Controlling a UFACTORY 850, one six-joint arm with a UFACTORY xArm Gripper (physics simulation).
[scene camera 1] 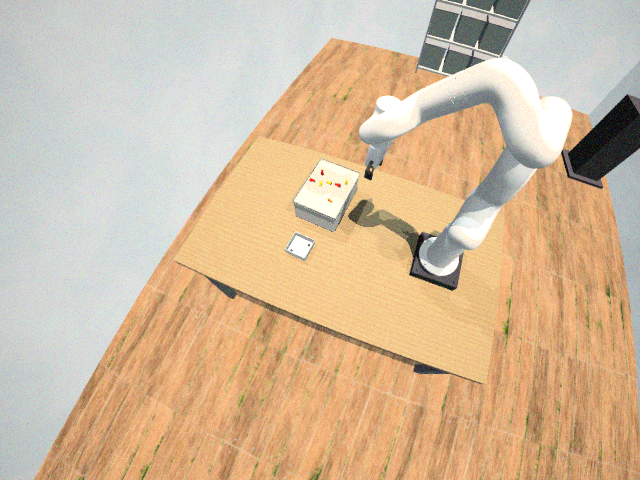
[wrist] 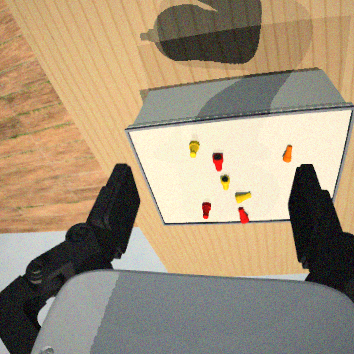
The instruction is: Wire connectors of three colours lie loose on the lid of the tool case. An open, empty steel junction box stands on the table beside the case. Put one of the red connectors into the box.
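Three red connectors lie apart on the pale lid [scene camera 1: 314, 199] [wrist: 167, 175] of the tool case: one [scene camera 1: 338, 184] [wrist: 218, 161] towards the arm's side, one [scene camera 1: 322, 172] [wrist: 206, 210] and one [scene camera 1: 311, 180] [wrist: 243, 215] near the far edge. Three yellow connectors [scene camera 1: 346, 181] [wrist: 194, 148] and an orange one [scene camera 1: 330, 200] [wrist: 288, 153] lie there too. The grey junction box [scene camera 1: 295, 255] stands open and empty beside the case; it does not show in the wrist view. My gripper [scene camera 1: 374, 170] [wrist: 210, 182] is open and empty, above and to the side of the case.
The case's grey side wall [wrist: 170, 106] stands well above the wooden table [scene camera 1: 361, 289] [wrist: 90, 55]. The arm's black base [scene camera 1: 436, 279] is at the table's right. A shelf rack [scene camera 1: 448, 42] and a black column [scene camera 1: 604, 139] stand on the floor beyond the table.
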